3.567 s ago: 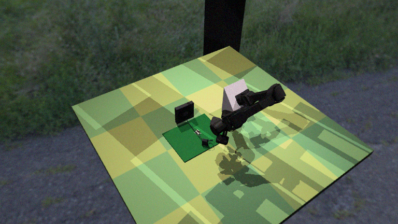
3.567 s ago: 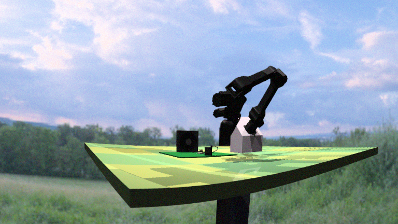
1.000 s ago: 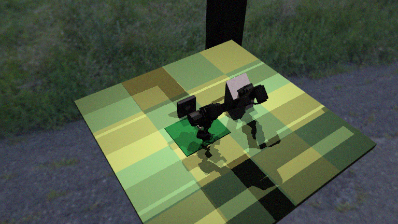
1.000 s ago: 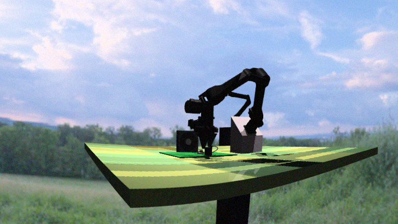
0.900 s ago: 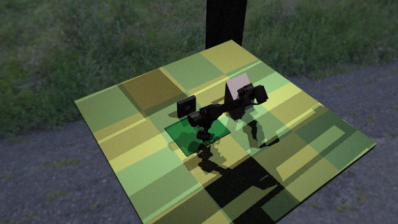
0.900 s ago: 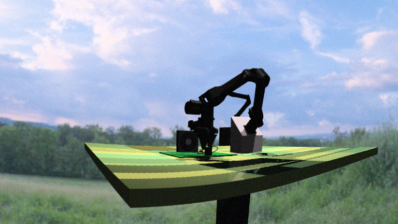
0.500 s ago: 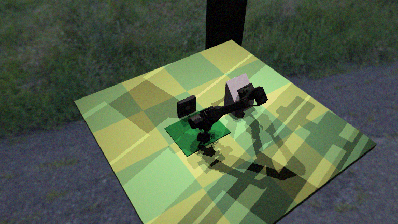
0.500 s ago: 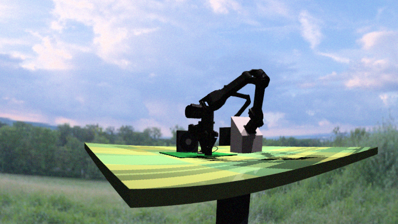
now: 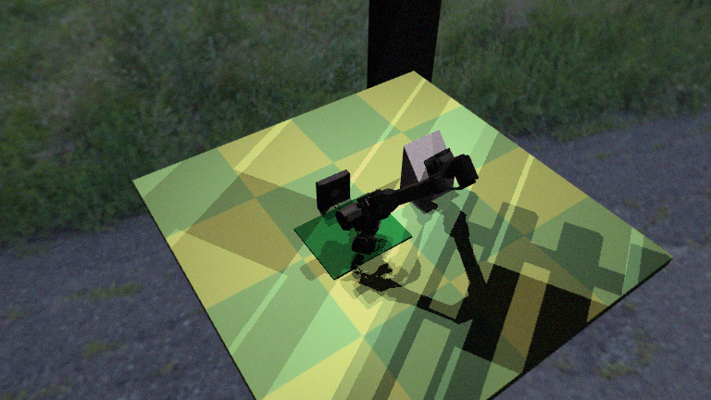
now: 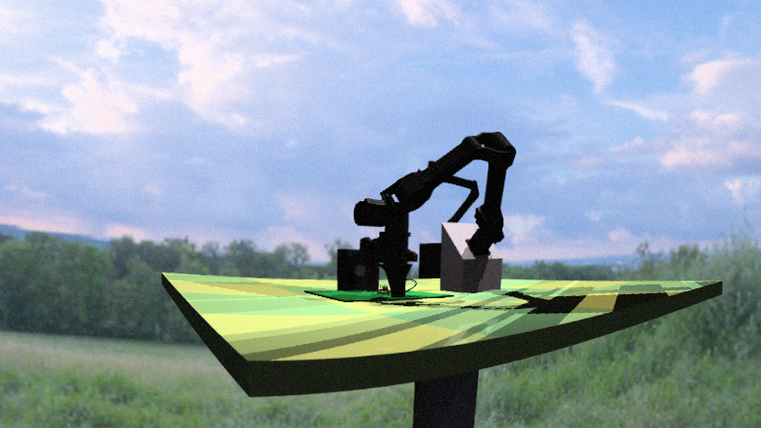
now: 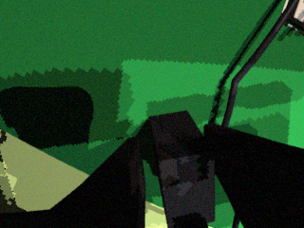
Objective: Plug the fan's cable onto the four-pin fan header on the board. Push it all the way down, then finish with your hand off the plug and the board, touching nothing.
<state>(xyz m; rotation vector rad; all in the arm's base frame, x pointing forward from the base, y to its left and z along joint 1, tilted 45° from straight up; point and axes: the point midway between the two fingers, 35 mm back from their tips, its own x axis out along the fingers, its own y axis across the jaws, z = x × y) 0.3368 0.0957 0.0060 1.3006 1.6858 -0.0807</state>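
The green board lies 80 mm to the right of my gripper tip and 30 mm below it. From my gripper tip the other things lie so: black plug (10 mm behind, 10 mm to the left, 10 mm above); black fan (30 mm behind, 220 mm to the right, 40 mm above).
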